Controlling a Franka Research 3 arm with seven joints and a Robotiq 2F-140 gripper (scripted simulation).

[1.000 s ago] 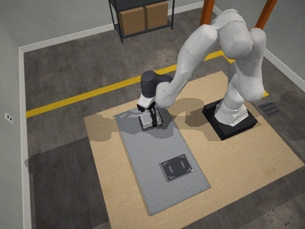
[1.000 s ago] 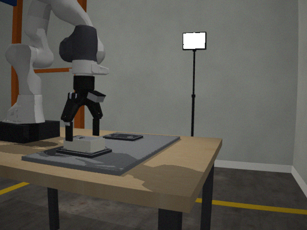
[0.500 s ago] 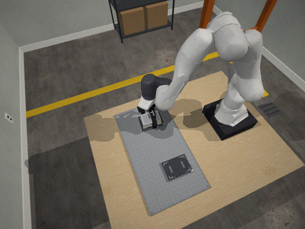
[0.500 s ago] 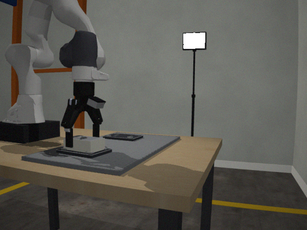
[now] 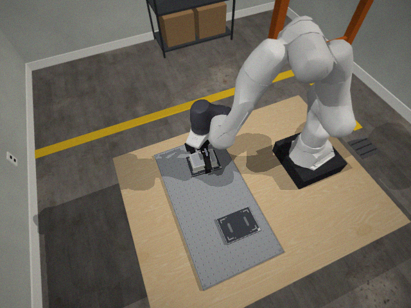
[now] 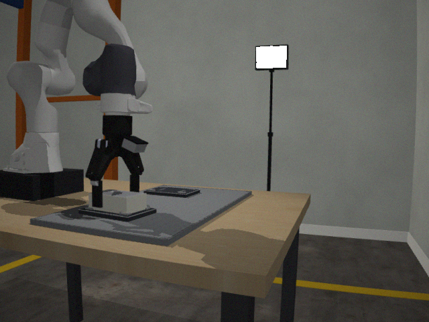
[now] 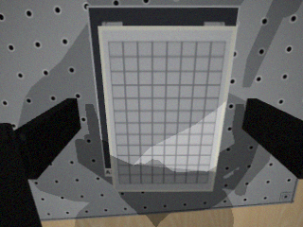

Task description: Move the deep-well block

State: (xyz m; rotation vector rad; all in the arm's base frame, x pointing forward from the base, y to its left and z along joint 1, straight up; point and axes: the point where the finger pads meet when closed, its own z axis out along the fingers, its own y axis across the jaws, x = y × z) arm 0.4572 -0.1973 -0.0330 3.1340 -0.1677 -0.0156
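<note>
My gripper is now 1 cm above the white 96-well deep-well block. Also, from my hand: A1 mark (42 cm to the left, 9 cm behind, 3 cm below); plate nest N2 (36 cm to the left, 3 cm below, 1 cm behind); plate nest N1 (3 cm below).
</note>
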